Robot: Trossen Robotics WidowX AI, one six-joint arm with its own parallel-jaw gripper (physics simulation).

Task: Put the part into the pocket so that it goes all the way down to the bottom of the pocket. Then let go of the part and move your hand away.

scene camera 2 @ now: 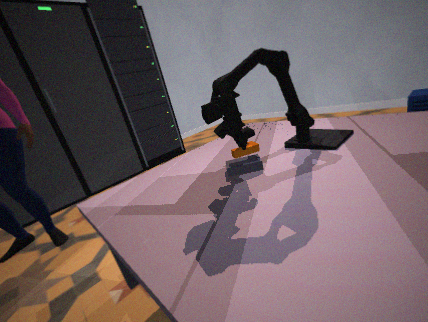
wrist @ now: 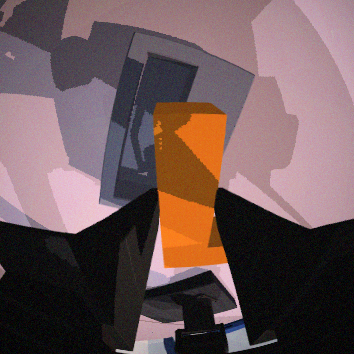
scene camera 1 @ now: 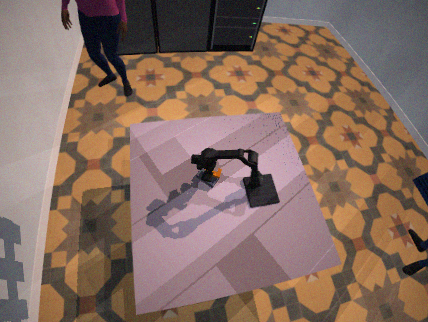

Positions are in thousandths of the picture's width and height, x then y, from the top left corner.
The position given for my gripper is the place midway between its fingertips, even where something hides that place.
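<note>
My gripper (scene camera 2: 567, 461) is visible in the wrist view too, where I see my gripper (wrist: 527, 552). It holds an orange L-shaped block (wrist: 532, 386), and the orange L-shaped block touches nothing else.
</note>
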